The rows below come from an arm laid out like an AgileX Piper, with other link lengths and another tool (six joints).
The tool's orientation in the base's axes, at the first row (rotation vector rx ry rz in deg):
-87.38 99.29 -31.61
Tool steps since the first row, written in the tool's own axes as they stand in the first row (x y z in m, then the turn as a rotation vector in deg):
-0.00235 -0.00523 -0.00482 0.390 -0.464 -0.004
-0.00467 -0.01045 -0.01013 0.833 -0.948 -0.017
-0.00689 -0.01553 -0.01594 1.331 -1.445 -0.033
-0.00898 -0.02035 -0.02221 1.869 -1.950 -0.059
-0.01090 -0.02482 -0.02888 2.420 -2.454 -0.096
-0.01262 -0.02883 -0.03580 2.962 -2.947 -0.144
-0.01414 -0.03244 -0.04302 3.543 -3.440 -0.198
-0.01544 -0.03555 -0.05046 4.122 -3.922 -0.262
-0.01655 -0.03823 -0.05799 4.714 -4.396 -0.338
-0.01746 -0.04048 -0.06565 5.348 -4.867 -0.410
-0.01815 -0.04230 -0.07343 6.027 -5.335 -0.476
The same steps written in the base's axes. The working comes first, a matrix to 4 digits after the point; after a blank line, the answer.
The tool's axes in the first row as the columns of a matrix, in the base's axes (used below as rounded here):
-0.0094 -0.6451 0.7641
-0.9681 0.1973 0.1547
-0.2505 -0.7382 -0.6263

-0.00029 0.00050 0.00747 0.293 -0.470 0.247
-0.00096 0.00089 0.01523 0.591 -0.996 0.502
-0.00210 0.00114 0.02317 0.894 -1.579 0.754
-0.00376 0.00124 0.03118 1.195 -2.203 1.008
-0.00595 0.00119 0.03914 1.487 -2.842 1.265
-0.00864 0.00099 0.04687 1.763 -3.471 1.524
-0.01181 0.00063 0.05443 2.035 -4.139 1.776
-0.01548 0.00013 0.06171 2.291 -4.805 2.027
-0.01949 -0.00049 0.06869 2.533 -5.483 2.276
-0.02389 -0.00124 0.07537 2.776 -6.201 2.510
-0.02865 -0.00213 0.08176 3.021 -6.961 2.727

